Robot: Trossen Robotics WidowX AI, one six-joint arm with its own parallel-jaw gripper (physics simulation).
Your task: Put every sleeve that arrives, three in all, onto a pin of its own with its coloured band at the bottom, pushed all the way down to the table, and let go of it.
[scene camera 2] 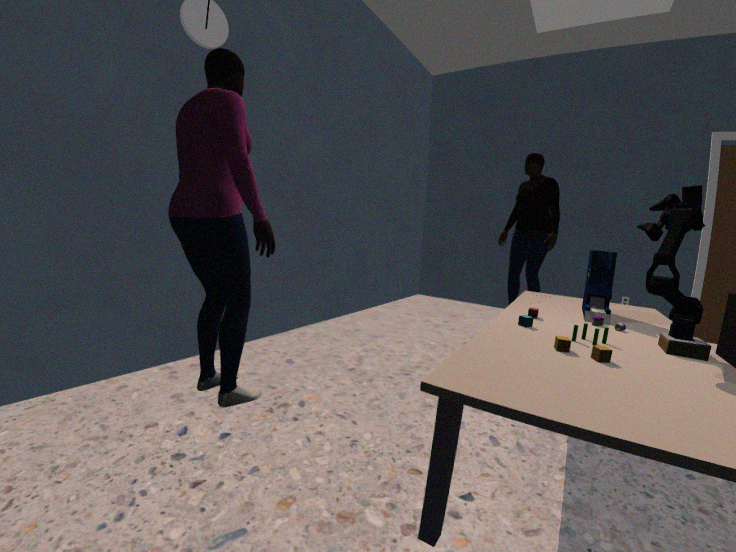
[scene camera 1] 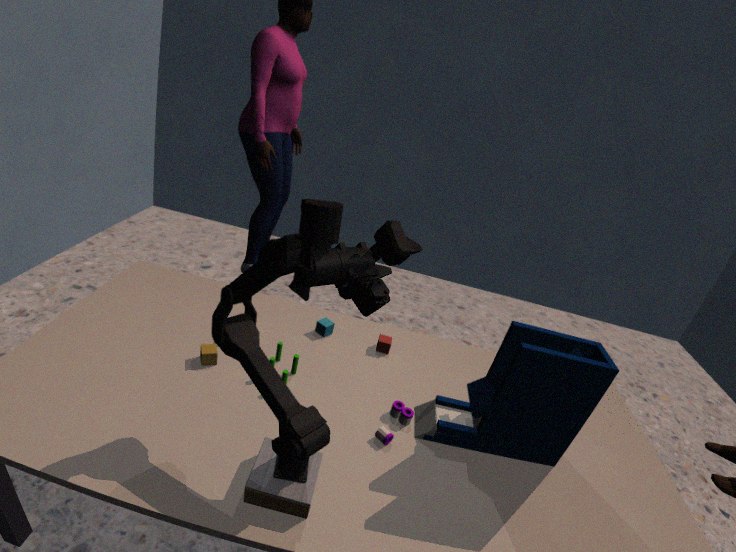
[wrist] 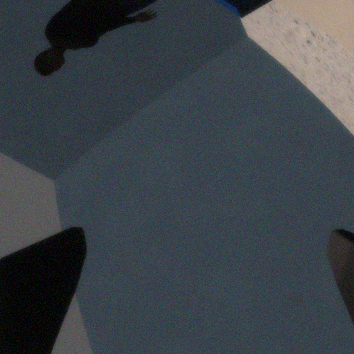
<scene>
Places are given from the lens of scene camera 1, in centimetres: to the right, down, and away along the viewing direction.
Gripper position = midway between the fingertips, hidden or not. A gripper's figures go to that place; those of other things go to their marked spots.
my gripper [scene camera 1: 405, 259]: 7, -3, 74
blue chute box [scene camera 1: 542, 386]: 39, 25, 88
</scene>
